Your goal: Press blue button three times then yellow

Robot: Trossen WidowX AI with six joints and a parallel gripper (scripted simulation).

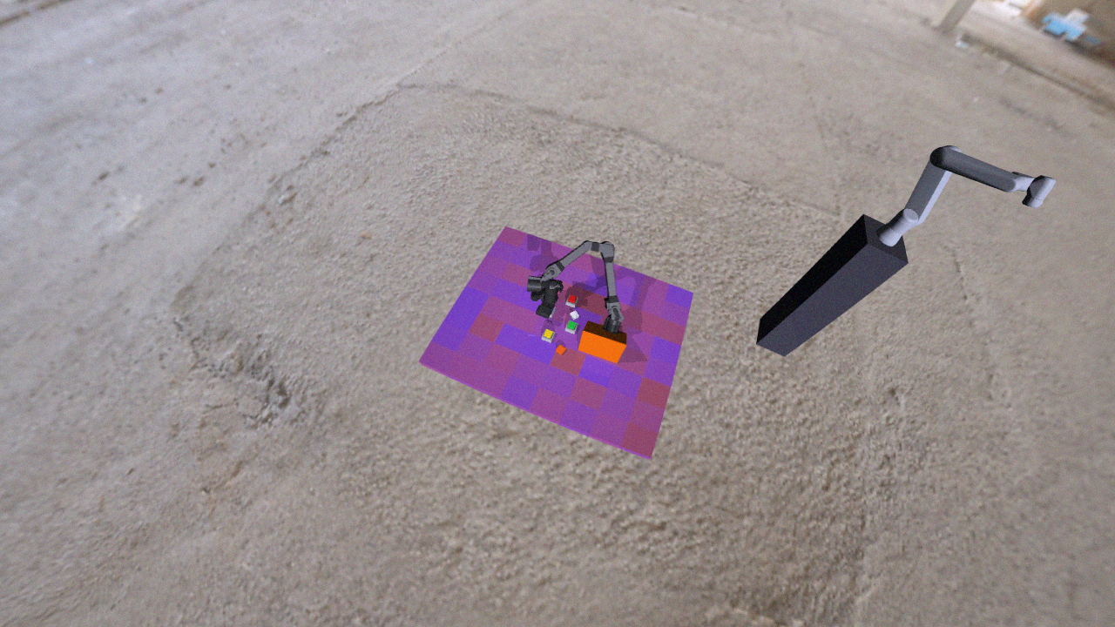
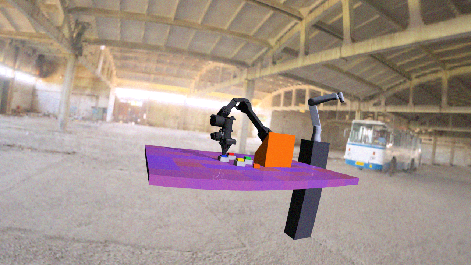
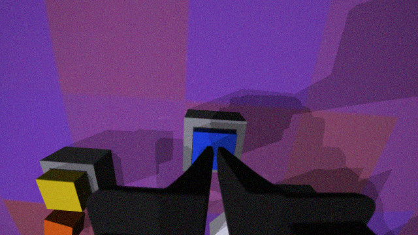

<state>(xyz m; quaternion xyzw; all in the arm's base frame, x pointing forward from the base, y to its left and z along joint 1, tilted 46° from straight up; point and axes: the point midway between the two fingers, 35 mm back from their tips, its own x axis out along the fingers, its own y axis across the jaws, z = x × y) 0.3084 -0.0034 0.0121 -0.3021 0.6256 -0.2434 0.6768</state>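
My gripper tip is 10 mm above the blue button. The rest, counted from my gripper tip: yellow button (50 mm behind, 120 mm to the left); then small white block (120 mm behind, 40 mm to the right, 20 mm below); then red button (80 mm behind, 100 mm to the right).
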